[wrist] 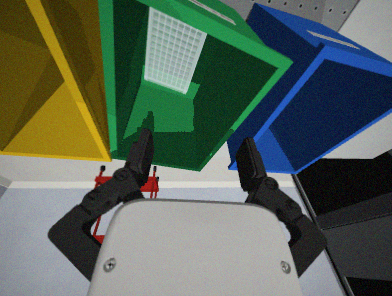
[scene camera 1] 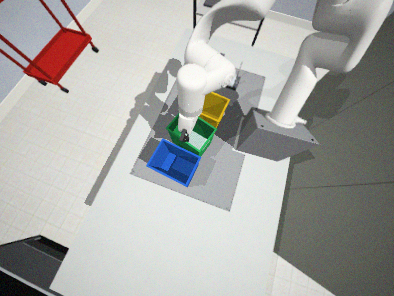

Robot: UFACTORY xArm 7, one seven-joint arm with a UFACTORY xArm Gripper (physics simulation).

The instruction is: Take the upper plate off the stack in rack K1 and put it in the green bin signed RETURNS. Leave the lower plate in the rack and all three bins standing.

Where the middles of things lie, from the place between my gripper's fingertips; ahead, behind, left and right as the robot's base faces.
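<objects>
You've got my gripper 11 cm above the green bin (scene camera 1: 202,128) and 2 cm to the left of it. Counting from my hand, the yellow bin (wrist: 60,102) is 11 cm below, 17 cm to the right and 3 cm behind, and the blue bin (scene camera 1: 170,160) is 11 cm below too, 14 cm to the left and 2 cm ahead.
</objects>
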